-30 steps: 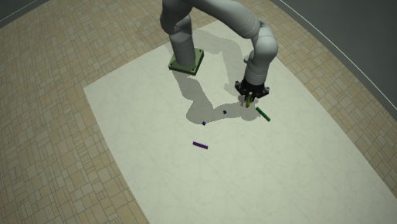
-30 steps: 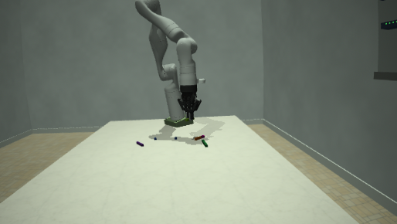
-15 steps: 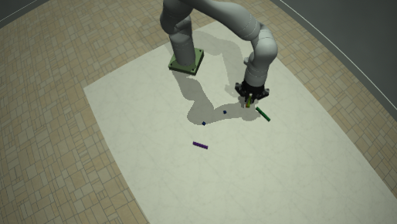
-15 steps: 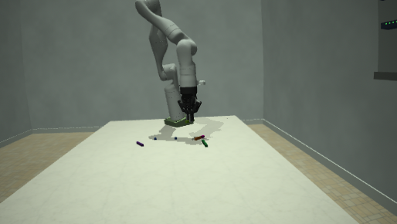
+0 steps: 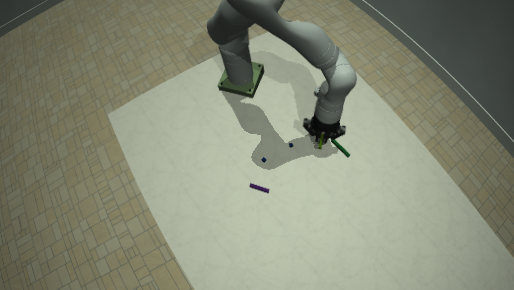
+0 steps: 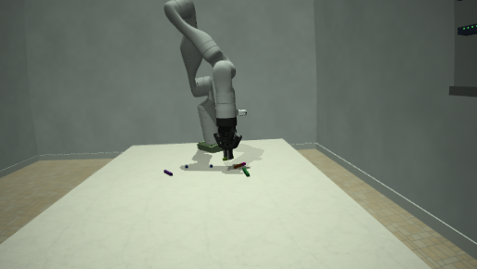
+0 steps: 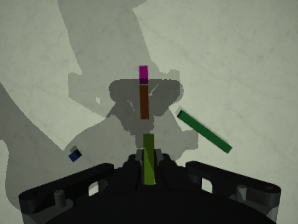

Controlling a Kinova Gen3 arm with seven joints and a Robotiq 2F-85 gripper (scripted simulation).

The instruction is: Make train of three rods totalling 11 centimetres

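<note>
Right now my hand is 60 mm above the orange rod, 40 mm past it and 30 mm to the right of it. Also, from my hand: lime rod: 10 mm below; then green rod: 70 mm to the left, 60 mm below, 30 mm ahead; then magenta rod: 70 mm behind, 60 mm below, 50 mm to the left.
</note>
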